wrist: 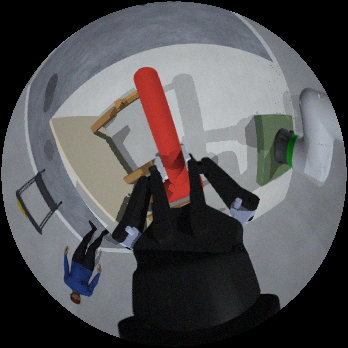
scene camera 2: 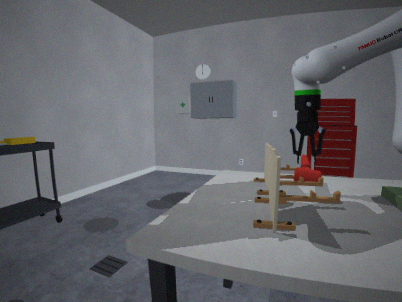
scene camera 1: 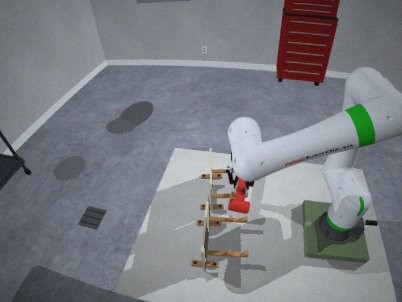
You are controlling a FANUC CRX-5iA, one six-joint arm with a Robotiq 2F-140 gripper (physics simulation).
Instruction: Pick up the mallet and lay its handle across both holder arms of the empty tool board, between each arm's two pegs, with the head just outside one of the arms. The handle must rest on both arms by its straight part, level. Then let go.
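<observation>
The red mallet (scene camera 1: 239,205) (scene camera 2: 307,174) (wrist: 155,110) is held with its handle pointing away from scene camera 1 and its head at the near end. My gripper (scene camera 1: 242,183) (scene camera 2: 306,159) (wrist: 171,154) is shut on the handle close to the head. The mallet is over the far tool board (scene camera 1: 211,172) (wrist: 85,145), with its head outside that board's near arm (scene camera 1: 223,196) (wrist: 140,172). The handle's free end overlaps the tip of the far arm (wrist: 117,106) in the wrist view. Contact with the arms cannot be told; the tips and some pegs are hidden.
A nearer tool board (scene camera 1: 205,240) (scene camera 2: 272,185) stands beside it, its two bare arms (scene camera 1: 227,254) (scene camera 2: 320,198) reaching toward the robot's side. The green base block (scene camera 1: 312,250) (wrist: 265,172) is to the right. A person in blue (wrist: 80,276) shows in the wrist view.
</observation>
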